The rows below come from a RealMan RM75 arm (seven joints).
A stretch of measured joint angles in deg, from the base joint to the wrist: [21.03 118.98 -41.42 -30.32 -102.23 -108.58 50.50]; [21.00 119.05 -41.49 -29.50 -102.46 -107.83 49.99]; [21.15 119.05 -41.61 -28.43 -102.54 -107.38 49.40]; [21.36 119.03 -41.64 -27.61 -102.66 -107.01 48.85]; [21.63 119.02 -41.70 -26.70 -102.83 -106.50 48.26]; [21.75 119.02 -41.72 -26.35 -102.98 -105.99 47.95]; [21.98 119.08 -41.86 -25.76 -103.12 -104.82 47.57]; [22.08 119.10 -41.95 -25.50 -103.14 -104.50 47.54]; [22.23 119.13 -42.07 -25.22 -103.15 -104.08 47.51]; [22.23 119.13 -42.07 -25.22 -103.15 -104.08 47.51]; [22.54 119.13 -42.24 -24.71 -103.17 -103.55 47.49]
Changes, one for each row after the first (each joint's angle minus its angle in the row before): [-0.03 0.07 -0.07 0.82 -0.23 0.75 -0.51]; [0.15 0.00 -0.12 1.07 -0.08 0.45 -0.59]; [0.21 -0.02 -0.03 0.82 -0.12 0.37 -0.55]; [0.27 -0.01 -0.06 0.91 -0.17 0.51 -0.59]; [0.12 0.00 -0.02 0.35 -0.15 0.51 -0.31]; [0.23 0.06 -0.14 0.59 -0.14 1.17 -0.38]; [0.10 0.02 -0.09 0.26 -0.02 0.32 -0.03]; [0.15 0.03 -0.12 0.28 -0.01 0.42 -0.03]; [0.00 0.00 0.00 0.00 0.00 0.00 0.00]; [0.31 0.00 -0.17 0.51 -0.02 0.53 -0.02]
